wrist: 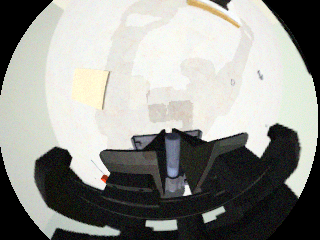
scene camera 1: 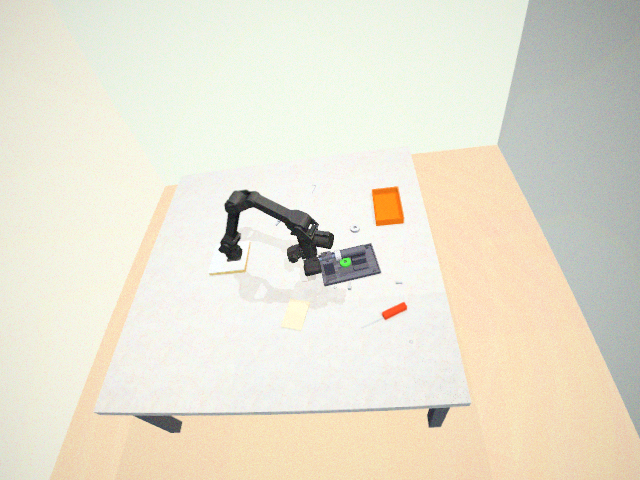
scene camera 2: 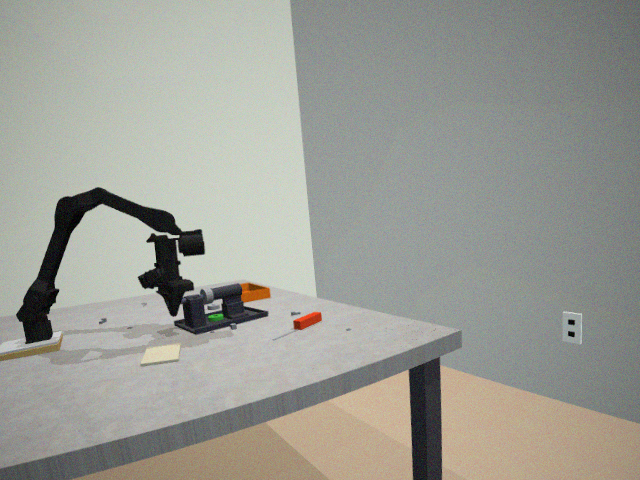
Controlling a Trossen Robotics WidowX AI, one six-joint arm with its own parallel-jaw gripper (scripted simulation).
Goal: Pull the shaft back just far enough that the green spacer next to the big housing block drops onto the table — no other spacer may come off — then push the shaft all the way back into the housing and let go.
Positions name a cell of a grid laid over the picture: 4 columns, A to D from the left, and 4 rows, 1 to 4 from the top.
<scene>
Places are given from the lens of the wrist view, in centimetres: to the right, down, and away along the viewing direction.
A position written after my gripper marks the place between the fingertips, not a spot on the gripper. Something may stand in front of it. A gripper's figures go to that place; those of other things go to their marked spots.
my gripper (wrist: C3): 1, 2, 10
beige card (wrist: B2): -15, -8, 11
</scene>
